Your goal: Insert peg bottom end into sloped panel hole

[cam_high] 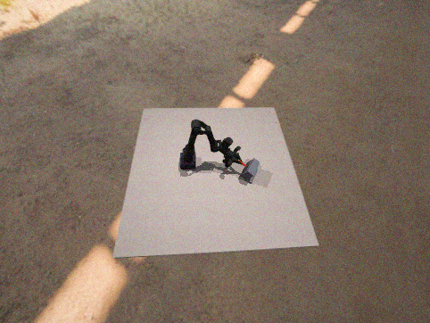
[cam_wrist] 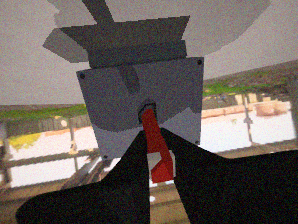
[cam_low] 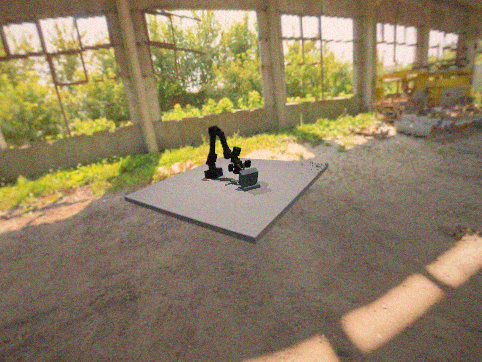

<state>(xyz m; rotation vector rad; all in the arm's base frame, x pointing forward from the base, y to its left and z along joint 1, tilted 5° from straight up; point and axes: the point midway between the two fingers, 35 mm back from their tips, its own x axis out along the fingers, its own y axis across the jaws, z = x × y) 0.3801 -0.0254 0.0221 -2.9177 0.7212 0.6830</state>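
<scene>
Now: the sloped panel 60 mm ahead of my gripper tip, 30 mm to the right of it and 30 mm below it. From my gripper tip the other things lie so: red peg (10 mm behind, 10 mm to the left, 10 mm above).
</scene>
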